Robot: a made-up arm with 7 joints.
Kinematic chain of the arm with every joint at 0, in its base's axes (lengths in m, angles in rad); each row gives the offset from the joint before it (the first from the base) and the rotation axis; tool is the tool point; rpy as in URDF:
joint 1: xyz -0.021 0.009 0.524 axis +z
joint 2: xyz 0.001 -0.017 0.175 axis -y
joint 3: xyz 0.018 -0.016 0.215 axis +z
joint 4: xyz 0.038 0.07 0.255 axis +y
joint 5: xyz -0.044 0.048 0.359 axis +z
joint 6: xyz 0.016 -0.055 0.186 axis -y
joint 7: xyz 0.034 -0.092 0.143 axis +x
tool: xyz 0.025 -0.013 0 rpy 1.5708 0 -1.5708
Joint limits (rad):
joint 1: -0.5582..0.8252
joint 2: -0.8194..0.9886
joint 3: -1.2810..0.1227
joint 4: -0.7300..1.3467
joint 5: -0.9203..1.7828
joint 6: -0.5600..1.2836
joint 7: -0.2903..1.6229
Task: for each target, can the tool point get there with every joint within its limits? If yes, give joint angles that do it. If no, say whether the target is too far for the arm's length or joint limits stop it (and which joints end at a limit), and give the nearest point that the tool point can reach.
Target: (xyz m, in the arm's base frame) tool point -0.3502 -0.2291 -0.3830
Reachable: no: joint limits stop it (at a limit: joint 2, joint 3, joint 4, joint 5, joint 6, joint 7) | nearest point -0.8045 -0.5577 0.6684 | short by 1.192 m
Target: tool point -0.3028 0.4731 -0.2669
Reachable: no: joint limits stop it (at a limit: joint 1, joint 2, joint 3, joint 4, joint 6, joint 7) | nearest point 0.3566 0.7510 0.5056 | short by 1.053 m
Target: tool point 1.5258 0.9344 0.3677
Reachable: no: too far | nearest point 0.8864 0.5519 0.6885 | short by 0.811 m
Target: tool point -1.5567 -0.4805 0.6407
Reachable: no: too far | nearest point -1.0278 -0.3119 0.8018 | short by 0.578 m
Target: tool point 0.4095 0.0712 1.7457
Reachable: yes | joints 0.2560 0.0649 -0.4443 0.4374 1.3761 -0.2451 0.3141
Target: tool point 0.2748 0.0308 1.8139
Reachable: yes | joints 0.2092 -0.2469 -0.2428 -0.1649 0.3127 0.0403 0.8666
